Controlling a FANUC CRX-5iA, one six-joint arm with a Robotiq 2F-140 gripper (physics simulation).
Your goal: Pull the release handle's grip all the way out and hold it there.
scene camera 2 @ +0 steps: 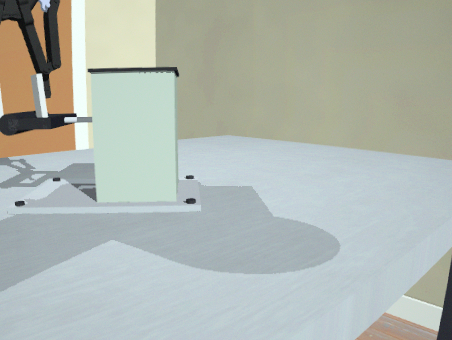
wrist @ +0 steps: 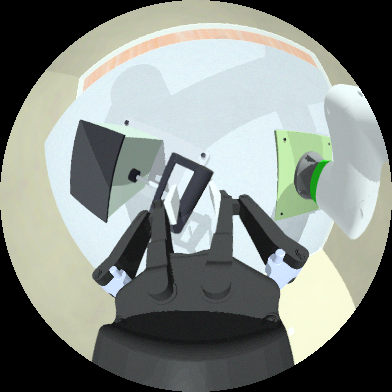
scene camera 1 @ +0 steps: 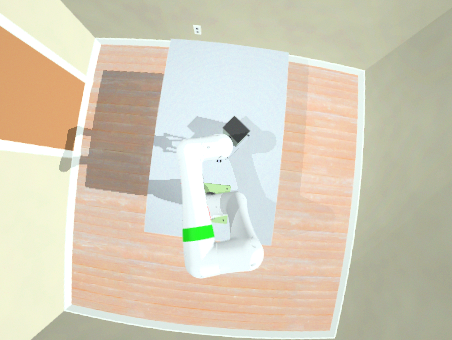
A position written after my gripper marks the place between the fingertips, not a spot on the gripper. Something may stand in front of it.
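Note:
Scene camera 2: my gripper [scene camera 2: 22, 128] is visible. Wrist view: my gripper [wrist: 193, 190] is visible here also.

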